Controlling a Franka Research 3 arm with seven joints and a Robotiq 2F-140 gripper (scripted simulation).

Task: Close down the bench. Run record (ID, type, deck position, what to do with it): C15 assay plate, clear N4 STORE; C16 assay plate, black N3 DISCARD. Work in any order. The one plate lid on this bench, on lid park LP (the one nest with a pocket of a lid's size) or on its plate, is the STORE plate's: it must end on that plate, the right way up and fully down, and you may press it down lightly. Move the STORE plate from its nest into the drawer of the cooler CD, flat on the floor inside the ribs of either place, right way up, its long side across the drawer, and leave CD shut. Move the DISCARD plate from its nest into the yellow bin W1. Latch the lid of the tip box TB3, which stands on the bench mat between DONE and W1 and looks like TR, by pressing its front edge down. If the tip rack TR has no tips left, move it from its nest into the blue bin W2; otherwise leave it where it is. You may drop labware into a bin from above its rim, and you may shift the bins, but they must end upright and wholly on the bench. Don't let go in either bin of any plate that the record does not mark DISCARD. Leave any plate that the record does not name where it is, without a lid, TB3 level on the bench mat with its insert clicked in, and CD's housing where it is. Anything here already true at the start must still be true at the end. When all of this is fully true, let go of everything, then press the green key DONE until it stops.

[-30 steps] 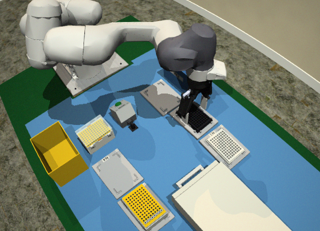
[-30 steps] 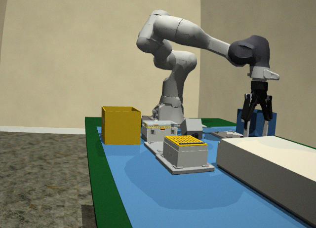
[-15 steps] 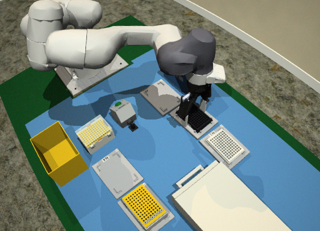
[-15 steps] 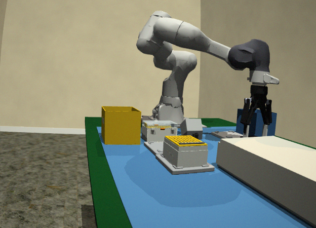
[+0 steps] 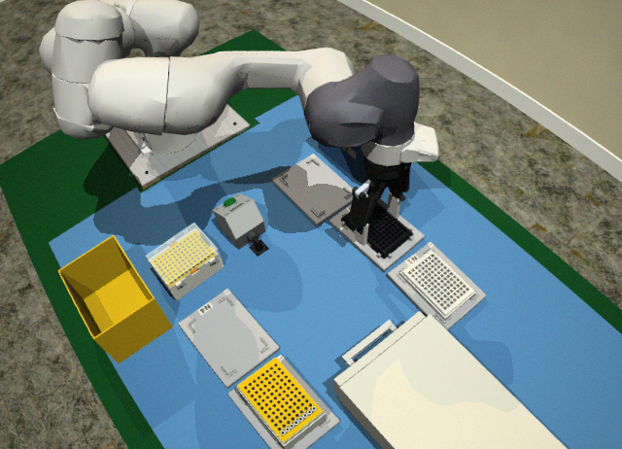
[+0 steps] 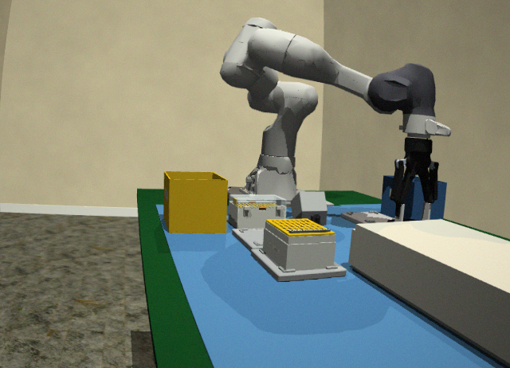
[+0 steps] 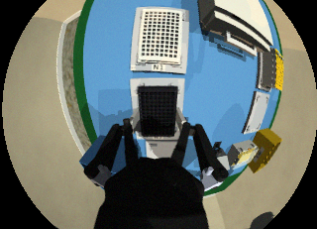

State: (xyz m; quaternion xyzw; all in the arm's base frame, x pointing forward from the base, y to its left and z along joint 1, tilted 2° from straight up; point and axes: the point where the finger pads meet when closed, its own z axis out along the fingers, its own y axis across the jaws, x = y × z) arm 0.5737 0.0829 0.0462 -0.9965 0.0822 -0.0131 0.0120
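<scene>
My hand is 2 cm above the black plate. The rest, counted from my hand: nest N3 (3 cm below); white plate (17 cm ahead, 4 cm to the right, 2 cm below); lid park (17 cm behind, 1 cm to the left, 3 cm below).
</scene>
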